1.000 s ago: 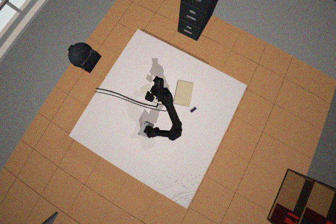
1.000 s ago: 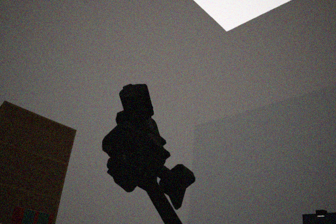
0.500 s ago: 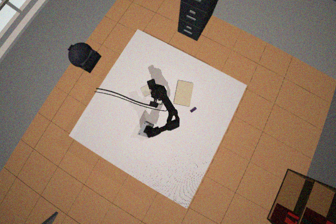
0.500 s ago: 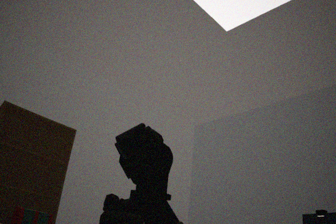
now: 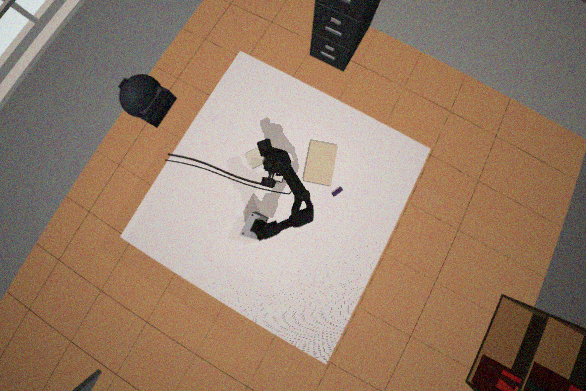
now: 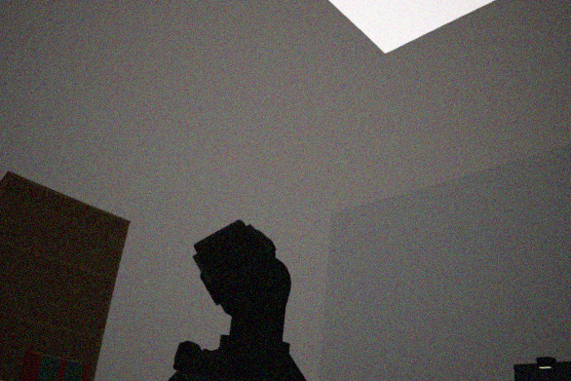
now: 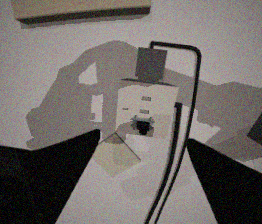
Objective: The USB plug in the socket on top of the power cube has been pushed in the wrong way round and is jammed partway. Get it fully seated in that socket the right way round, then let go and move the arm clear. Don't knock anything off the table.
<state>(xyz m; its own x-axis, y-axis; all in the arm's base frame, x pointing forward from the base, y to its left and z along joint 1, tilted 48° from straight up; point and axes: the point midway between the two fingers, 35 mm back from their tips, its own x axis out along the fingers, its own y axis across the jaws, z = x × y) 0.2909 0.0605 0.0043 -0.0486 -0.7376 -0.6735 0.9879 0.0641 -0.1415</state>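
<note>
Right now the USB plug is 3 cm below my gripper tip. Round my gripper tip: USB socket 1 cm to the left, 5 cm below; then pale square sheet 4 cm ahead, 14 cm to the left, 12 cm below; then beige pad 16 cm ahead, 21 cm to the right, 11 cm below.
</note>
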